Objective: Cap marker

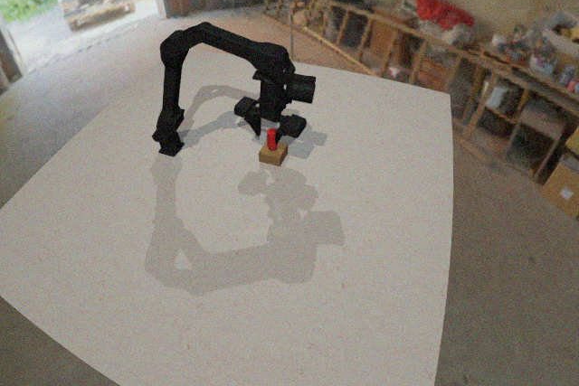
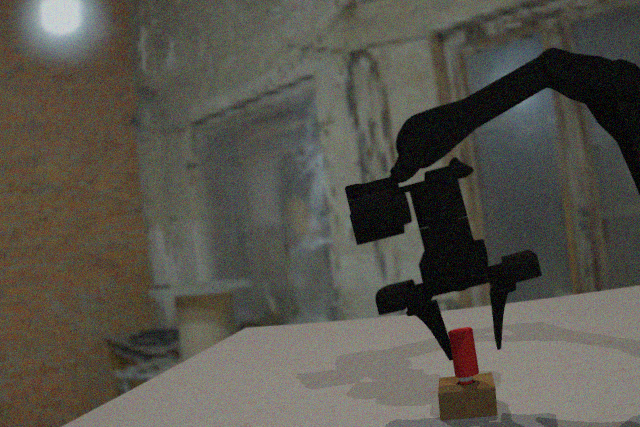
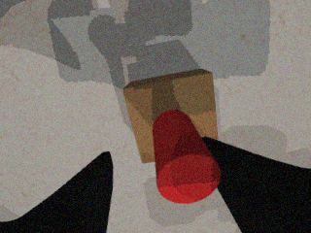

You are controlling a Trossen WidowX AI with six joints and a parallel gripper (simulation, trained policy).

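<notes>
The red cap is 1 cm ahead of my gripper tip. From my gripper tip the other things lie so: holder block: 5 cm below, 1 cm ahead.
</notes>
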